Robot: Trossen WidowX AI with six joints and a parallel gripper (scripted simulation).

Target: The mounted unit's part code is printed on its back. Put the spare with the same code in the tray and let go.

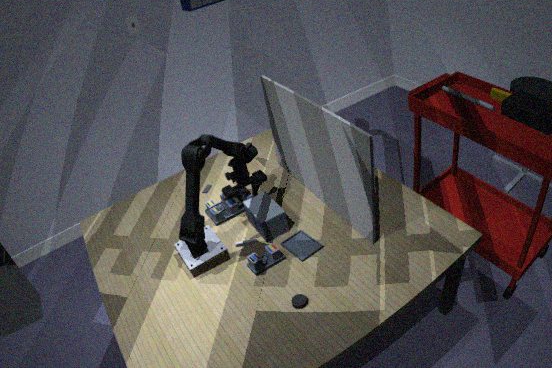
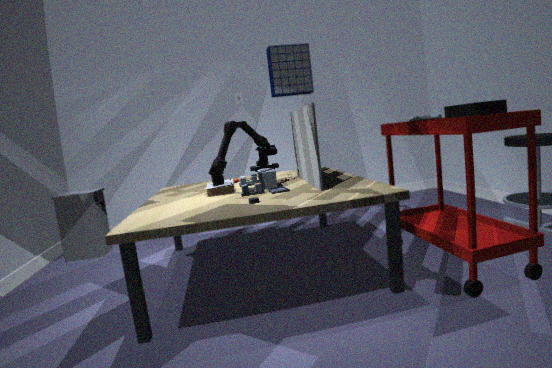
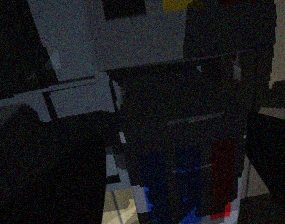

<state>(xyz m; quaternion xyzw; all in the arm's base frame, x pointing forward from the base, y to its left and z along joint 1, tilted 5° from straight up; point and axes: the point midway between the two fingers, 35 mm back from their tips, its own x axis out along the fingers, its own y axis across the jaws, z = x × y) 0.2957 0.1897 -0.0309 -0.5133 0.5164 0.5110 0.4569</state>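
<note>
Now: gripper tip 2 cm below the dark spare block. Also, from my gripper tip: tall grey panel: 25 cm ahead, 21 cm above, 17 cm to the right; then dark-rimmed tray: 36 cm to the right, 4 cm ahead, 1 cm below; then grey mounted unit: 17 cm to the right, 3 cm above.
</note>
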